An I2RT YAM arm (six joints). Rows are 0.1 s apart.
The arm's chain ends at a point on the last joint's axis. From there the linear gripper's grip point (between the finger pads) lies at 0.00 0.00 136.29 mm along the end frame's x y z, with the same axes.
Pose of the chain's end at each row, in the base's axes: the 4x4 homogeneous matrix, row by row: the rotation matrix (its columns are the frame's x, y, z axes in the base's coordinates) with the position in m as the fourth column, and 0 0 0 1 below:
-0.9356, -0.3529, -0.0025, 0.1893; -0.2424, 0.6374, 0.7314, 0.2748; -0.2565, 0.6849, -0.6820, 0.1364; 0, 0, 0, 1
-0.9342, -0.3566, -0.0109, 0.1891; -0.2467, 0.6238, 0.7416, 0.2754; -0.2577, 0.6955, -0.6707, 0.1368; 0, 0, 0, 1
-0.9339, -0.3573, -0.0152, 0.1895; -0.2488, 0.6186, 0.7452, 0.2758; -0.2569, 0.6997, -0.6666, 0.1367; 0, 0, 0, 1
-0.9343, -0.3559, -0.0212, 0.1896; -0.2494, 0.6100, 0.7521, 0.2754; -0.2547, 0.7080, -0.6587, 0.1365; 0, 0, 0, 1
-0.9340, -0.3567, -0.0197, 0.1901; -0.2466, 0.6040, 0.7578, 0.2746; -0.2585, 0.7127, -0.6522, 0.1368; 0, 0, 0, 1
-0.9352, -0.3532, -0.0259, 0.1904; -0.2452, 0.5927, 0.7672, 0.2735; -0.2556, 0.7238, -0.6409, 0.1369; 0, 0, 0, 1
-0.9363, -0.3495, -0.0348, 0.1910; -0.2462, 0.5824, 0.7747, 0.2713; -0.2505, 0.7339, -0.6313, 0.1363; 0, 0, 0, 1
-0.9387, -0.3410, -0.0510, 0.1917; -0.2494, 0.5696, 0.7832, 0.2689; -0.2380, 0.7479, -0.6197, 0.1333; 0, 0, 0, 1
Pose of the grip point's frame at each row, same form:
-0.9356, -0.3529, -0.0025, 0.1890; -0.2424, 0.6374, 0.7314, 0.3745; -0.2565, 0.6849, -0.6820, 0.0435; 0, 0, 0, 1
-0.9342, -0.3566, -0.0109, 0.1876; -0.2467, 0.6238, 0.7416, 0.3765; -0.2577, 0.6955, -0.6707, 0.0454; 0, 0, 0, 1
-0.9339, -0.3573, -0.0152, 0.1874; -0.2488, 0.6186, 0.7452, 0.3774; -0.2569, 0.6997, -0.6666, 0.0458; 0, 0, 0, 1
-0.9343, -0.3559, -0.0212, 0.1867; -0.2494, 0.6100, 0.7521, 0.3779; -0.2547, 0.7080, -0.6587, 0.0467; 0, 0, 0, 1
-0.9340, -0.3567, -0.0197, 0.1874; -0.2466, 0.6040, 0.7578, 0.3779; -0.2585, 0.7127, -0.6522, 0.0479; 0, 0, 0, 1
-0.9352, -0.3532, -0.0259, 0.1869; -0.2452, 0.5927, 0.7672, 0.3781; -0.2556, 0.7238, -0.6409, 0.0496; 0, 0, 0, 1
-0.9363, -0.3495, -0.0348, 0.1863; -0.2462, 0.5824, 0.7747, 0.3769; -0.2505, 0.7339, -0.6313, 0.0503; 0, 0, 0, 1
-0.9387, -0.3410, -0.0510, 0.1847; -0.2494, 0.5696, 0.7832, 0.3756; -0.2380, 0.7479, -0.6197, 0.0488; 0, 0, 0, 1

